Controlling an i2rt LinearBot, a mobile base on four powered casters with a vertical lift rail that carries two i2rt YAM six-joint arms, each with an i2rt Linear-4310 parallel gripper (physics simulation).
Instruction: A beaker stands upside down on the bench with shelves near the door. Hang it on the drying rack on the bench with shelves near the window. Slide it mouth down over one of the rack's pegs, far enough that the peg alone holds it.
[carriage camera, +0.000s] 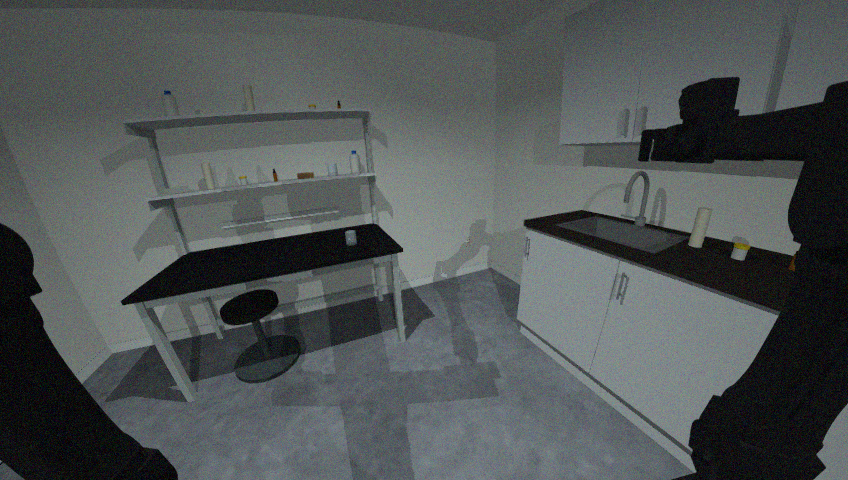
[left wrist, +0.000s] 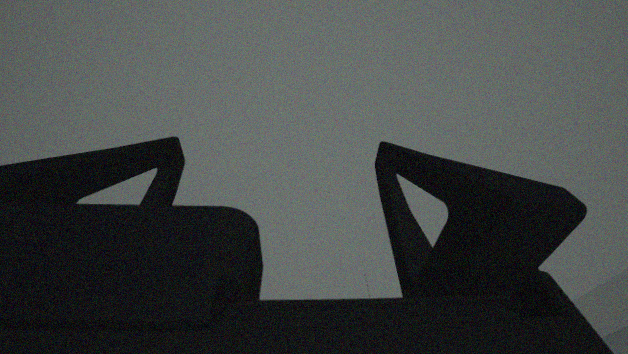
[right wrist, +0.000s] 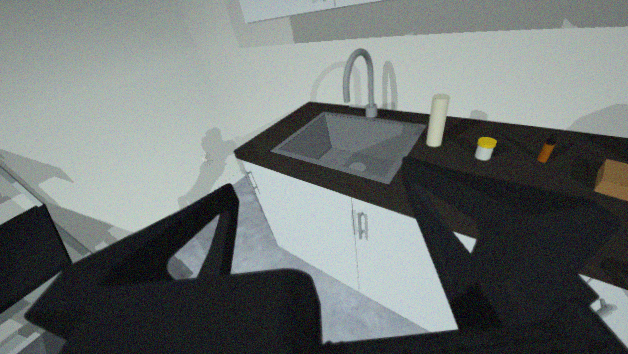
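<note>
I see a bench with shelves (carriage camera: 200, 274), and a white cabinet run with sink (carriage camera: 655, 327) as well. There is also a cream cylinder (right wrist: 440, 102), and I can see a ceiling (left wrist: 281, 116). As for my own grippers, my left gripper (left wrist: 281, 151) is visible, and so is my right gripper (carriage camera: 665, 147). I find that right gripper (right wrist: 316, 179) again in the view from its own wrist.
</note>
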